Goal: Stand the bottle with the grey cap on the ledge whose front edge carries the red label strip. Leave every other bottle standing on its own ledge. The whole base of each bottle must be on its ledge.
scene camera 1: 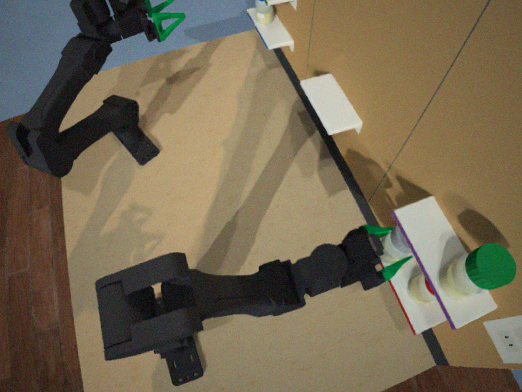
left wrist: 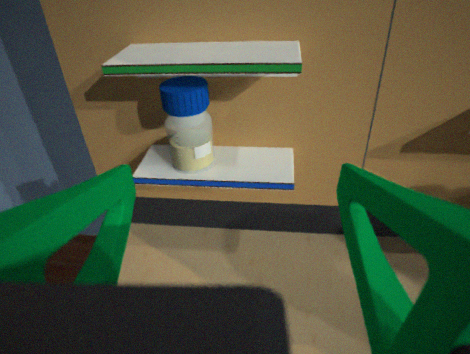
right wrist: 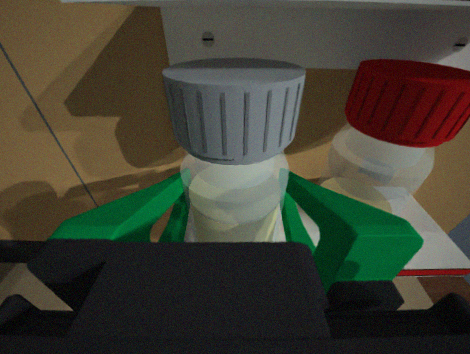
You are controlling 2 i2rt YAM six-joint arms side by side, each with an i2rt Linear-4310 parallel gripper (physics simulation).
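Where they show: left gripper, fingertip midpoint: (scene camera 1: 179, 6) (left wrist: 235, 178); right gripper, fingertip midpoint: (right wrist: 234, 176); left arm's base, origin of the base link: (scene camera 1: 133, 139).
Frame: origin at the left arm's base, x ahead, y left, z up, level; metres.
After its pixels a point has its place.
The grey-capped bottle (scene camera 1: 396, 246) {x 0.178, y -0.727, z 0.250 m} (right wrist: 235, 115) {x 0.180, y -0.720, z 0.261 m} is upright between the fingers of my right gripper (scene camera 1: 401, 244) {x 0.217, y -0.735, z 0.203 m} (right wrist: 234, 176) {x 0.217, y -0.735, z 0.203 m}, which is shut on it. It is at the left end of the ledge with the red strip (scene camera 1: 416, 319) {x 0.140, y -0.849, z 0.160 m} (right wrist: 435, 250) {x 0.139, y -0.853, z 0.160 m}, partly under the purple-edged ledge (scene camera 1: 425, 220) {x 0.223, y -0.731, z 0.300 m}. Its base is hidden, so I cannot tell whether it touches the ledge. The red-capped bottle (scene camera 1: 419, 289) {x 0.164, y -0.808, z 0.215 m} (right wrist: 407, 105) {x 0.175, y -0.798, z 0.255 m} stands on the same ledge, to the right of the grey-capped one in the right wrist view. My left gripper (scene camera 1: 178, 9) {x 0.252, y -0.015, z 0.321 m} (left wrist: 235, 178) {x 0.252, y -0.015, z 0.321 m} is open and empty, far from the bottles.
A green-capped bottle (scene camera 1: 490, 266) {x 0.165, y -0.819, z 0.405 m} stands on the purple-edged ledge. A blue-capped bottle (scene camera 1: 264, 14) {x 0.500, y -0.048, z 0.195 m} (left wrist: 185, 100) {x 0.492, y -0.025, z 0.256 m} stands on the blue-edged ledge (scene camera 1: 274, 36) {x 0.482, y -0.109, z 0.160 m} (left wrist: 255, 165) {x 0.484, y -0.100, z 0.160 m}, below the green-edged ledge (left wrist: 215, 55) {x 0.490, y -0.061, z 0.300 m}. A bare white ledge (scene camera 1: 331, 105) {x 0.344, y -0.433, z 0.230 m} is on the wall between.
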